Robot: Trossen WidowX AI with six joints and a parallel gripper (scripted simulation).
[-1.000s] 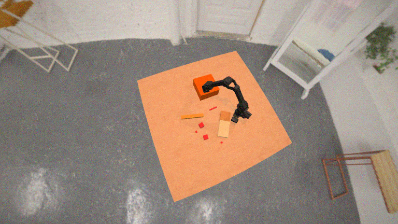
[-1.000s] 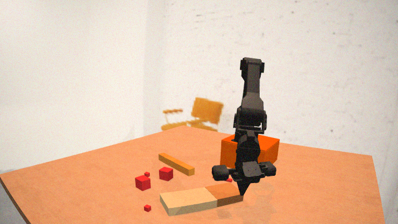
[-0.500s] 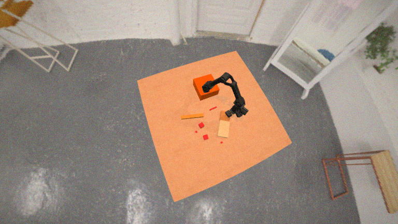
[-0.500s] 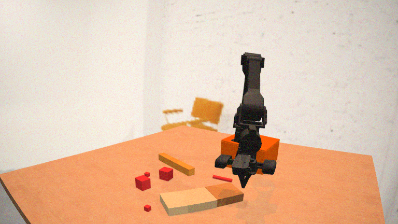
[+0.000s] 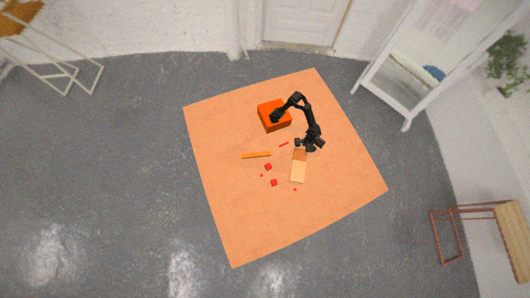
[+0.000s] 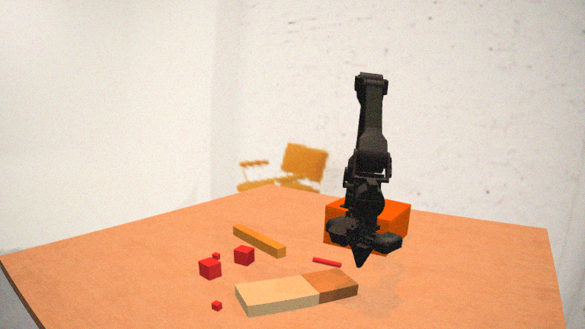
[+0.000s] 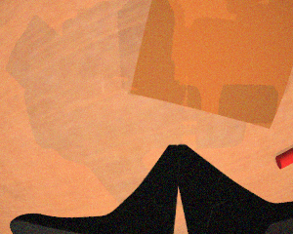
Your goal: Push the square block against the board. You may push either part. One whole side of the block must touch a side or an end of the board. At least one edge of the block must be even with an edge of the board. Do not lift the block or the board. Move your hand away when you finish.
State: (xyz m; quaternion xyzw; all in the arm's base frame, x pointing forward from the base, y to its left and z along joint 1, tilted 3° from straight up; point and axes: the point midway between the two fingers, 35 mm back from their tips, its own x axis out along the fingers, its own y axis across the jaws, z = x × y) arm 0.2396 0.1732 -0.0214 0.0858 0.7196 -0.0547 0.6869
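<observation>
Now: the square block 5 cm to the right of my gripper tip, 5 cm ahead of it and 4 cm below it. Also, from my gripper tip: long orange bar (36 cm to the right, 4 cm below, 4 cm behind); then board (17 cm ahead, 10 cm to the right, 4 cm below); then thin red stick (14 cm to the right, 7 cm behind, 5 cm below).
</observation>
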